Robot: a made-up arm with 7 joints.
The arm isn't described. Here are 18 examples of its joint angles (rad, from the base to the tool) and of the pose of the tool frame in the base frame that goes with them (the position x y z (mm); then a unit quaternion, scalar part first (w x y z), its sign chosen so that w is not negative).
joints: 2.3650 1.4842 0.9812 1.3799 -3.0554 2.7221 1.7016
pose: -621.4 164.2 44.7 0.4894 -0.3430 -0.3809 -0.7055
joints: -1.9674 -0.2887 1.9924 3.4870 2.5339 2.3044 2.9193
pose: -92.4 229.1 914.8 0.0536 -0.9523 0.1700 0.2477
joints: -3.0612 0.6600 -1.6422 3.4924 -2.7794 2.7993 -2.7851
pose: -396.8 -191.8 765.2 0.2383 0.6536 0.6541 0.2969
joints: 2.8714 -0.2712 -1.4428 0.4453 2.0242 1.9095 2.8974
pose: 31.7 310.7 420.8 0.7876 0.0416 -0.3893 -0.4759
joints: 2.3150 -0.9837 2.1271 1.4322 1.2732 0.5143 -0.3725
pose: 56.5 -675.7 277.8 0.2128 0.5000 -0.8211 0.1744
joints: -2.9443 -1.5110 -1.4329 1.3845 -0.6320 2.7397 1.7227
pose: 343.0 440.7 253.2 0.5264 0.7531 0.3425 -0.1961
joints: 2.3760 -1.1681 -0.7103 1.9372 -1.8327 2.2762 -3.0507
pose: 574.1 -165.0 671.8 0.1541 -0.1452 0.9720 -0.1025
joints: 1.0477 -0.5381 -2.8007 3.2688 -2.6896 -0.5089 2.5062
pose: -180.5 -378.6 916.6 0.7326 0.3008 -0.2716 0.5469
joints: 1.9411 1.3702 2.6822 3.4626 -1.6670 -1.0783 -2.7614
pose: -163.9 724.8 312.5 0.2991 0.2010 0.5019 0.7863
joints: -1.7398 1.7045 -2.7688 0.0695 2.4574 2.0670 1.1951
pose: -149.6 -124.6 391.9 0.1355 -0.4630 -0.3496 0.8031
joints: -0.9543 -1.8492 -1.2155 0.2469 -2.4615 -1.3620 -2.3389
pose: -224.6 78.5 262.5 0.7850 -0.3369 0.4134 -0.3153
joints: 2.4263 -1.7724 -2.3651 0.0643 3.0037 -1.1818 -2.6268
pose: 135.5 -42.4 116.7 0.2264 -0.3352 -0.2764 0.8718
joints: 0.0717 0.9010 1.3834 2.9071 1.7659 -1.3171 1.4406
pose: 644.8 111.6 627.9 0.3211 0.4807 0.7681 0.2754
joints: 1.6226 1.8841 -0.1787 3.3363 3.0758 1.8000 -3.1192
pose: -70.8 789.5 107.1 0.7520 0.1215 -0.0407 -0.6466
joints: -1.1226 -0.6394 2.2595 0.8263 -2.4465 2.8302 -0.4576
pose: 116.3 468.5 380.1 0.9845 0.0100 -0.1548 0.0817
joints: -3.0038 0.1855 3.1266 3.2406 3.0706 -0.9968 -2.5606
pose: -105.5 -20.6 992.1 0.2967 -0.3343 0.1010 -0.8888
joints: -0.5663 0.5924 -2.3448 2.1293 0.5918 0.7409 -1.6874
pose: 16.3 -333.2 971.9 0.6420 0.6083 -0.2449 -0.3973
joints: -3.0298 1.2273 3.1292 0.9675 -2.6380 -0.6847 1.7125
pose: -133.3 16.6 648.4 0.2089 0.5314 0.4629 0.6780
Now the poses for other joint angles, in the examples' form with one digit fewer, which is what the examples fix.
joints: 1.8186 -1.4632 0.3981 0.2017 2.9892 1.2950 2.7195
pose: -88 -94 467 0.609 0.207 -0.194 -0.741
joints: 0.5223 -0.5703 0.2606 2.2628 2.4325 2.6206 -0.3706
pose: -255 -30 957 0.349 0.137 -0.923 0.092
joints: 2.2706 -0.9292 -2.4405 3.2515 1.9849 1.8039 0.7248
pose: 381 -450 778 0.858 -0.464 -0.157 -0.152
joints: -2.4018 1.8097 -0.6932 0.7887 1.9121 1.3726 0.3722
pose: -270 60 -177 0.225 0.845 0.472 0.114
